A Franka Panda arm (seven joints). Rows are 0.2 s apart.
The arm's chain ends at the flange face. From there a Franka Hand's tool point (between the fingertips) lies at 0.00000 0.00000 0.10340 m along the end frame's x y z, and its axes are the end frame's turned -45 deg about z.
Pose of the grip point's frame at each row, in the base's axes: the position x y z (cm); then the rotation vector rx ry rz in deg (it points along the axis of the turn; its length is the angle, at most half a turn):
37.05, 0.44, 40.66, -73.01, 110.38, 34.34
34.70, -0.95, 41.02, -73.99, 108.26, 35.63
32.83, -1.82, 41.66, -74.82, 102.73, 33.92
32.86, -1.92, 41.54, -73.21, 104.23, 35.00
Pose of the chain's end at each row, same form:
33.72, -6.97, 47.06, -26.72, 137.69, 55.62
31.50, -8.58, 47.22, -28.59, 136.27, 57.33
29.31, -9.69, 47.37, -31.60, 130.97, 57.24
29.34, -9.78, 47.26, -29.46, 131.96, 58.16

